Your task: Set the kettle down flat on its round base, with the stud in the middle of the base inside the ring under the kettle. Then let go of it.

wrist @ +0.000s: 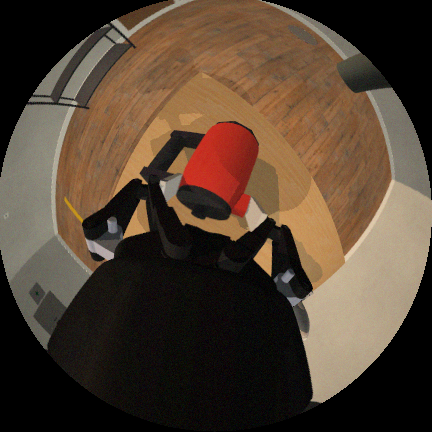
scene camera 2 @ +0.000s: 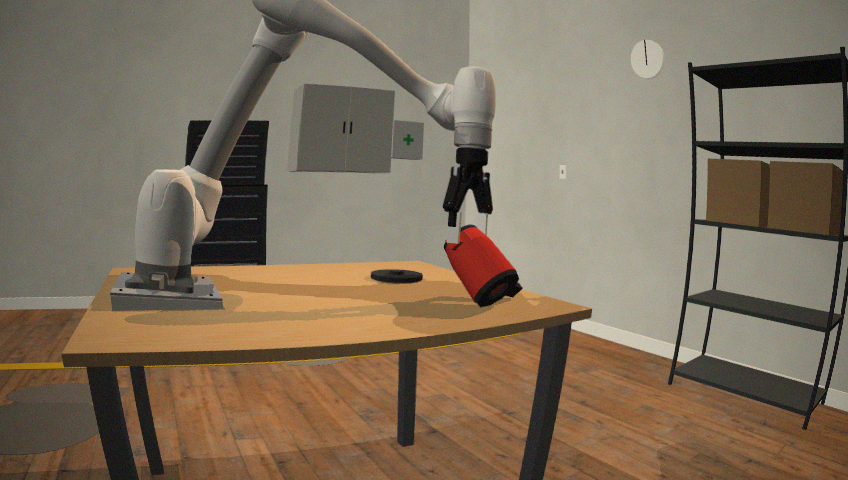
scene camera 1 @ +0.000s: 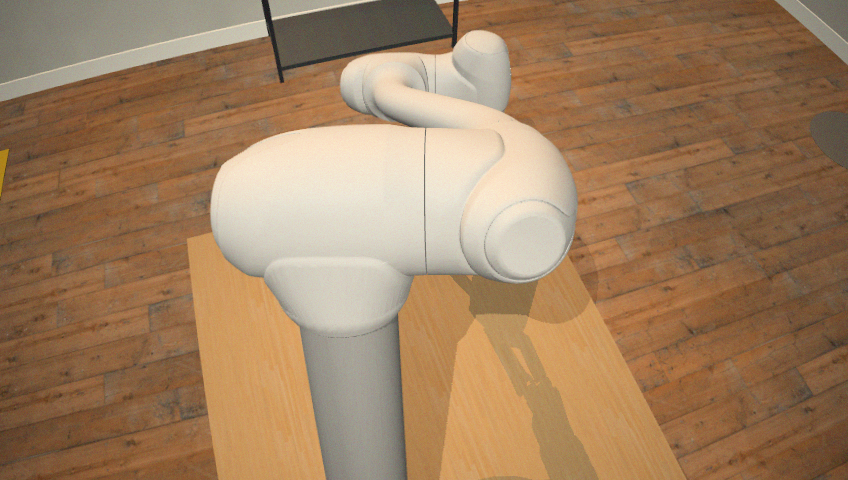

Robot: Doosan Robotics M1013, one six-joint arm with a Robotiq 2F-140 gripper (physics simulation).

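The red kettle (scene camera 2: 483, 264) (wrist: 222, 160) is tilted over the right end of the table in scene camera 2, its lid end up and its open underside facing down and right. The black handle (wrist: 167, 155) is on its left in the wrist view. My gripper (scene camera 2: 473, 230) (wrist: 213, 192) points down and is shut on the kettle near the lid end, with one pale finger pad on each side. The black round base (scene camera 2: 396, 279) lies flat on the table, left of the kettle and apart from it. Its stud is too small to make out. The arm hides kettle, gripper and base in scene camera 1.
The wooden table (scene camera 1: 238, 356) (scene camera 2: 267, 333) (wrist: 325, 230) carries the arm's mount (scene camera 2: 166, 300) at its left end in scene camera 2. A shelf rack (scene camera 2: 690, 178) with boxes stands on the floor to the right. Cabinets (scene camera 2: 345, 127) hang on the wall behind.
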